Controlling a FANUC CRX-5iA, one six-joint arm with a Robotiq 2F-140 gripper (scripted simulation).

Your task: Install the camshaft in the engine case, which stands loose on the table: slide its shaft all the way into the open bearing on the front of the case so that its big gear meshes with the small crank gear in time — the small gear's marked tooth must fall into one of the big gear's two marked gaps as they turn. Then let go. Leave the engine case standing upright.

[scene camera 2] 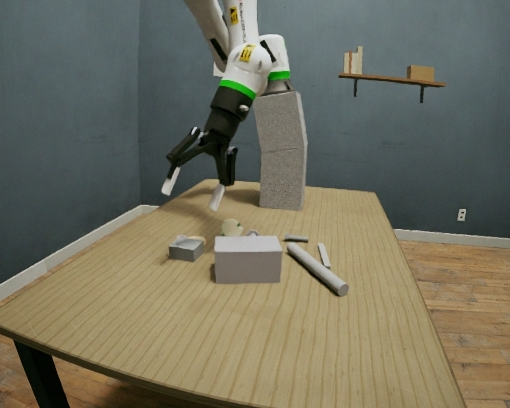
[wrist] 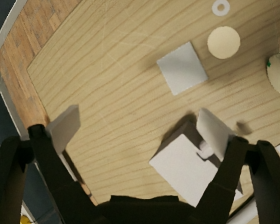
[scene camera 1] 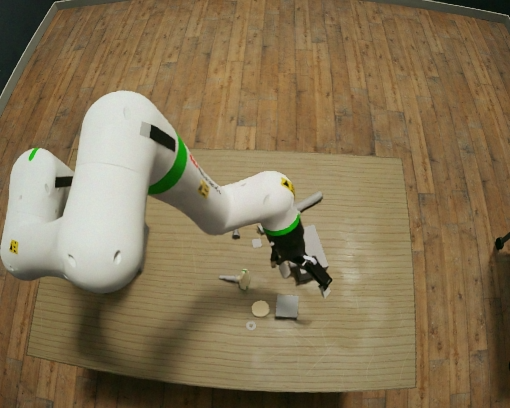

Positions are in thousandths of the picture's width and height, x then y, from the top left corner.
Labels:
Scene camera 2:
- my gripper: 372,494
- engine case: 489,636
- grey block: 366,612
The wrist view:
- my gripper: 498,525
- engine case: 673,739
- grey block: 652,310
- tan disc: 798,190
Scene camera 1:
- my gripper: 601,697
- engine case: 615,604

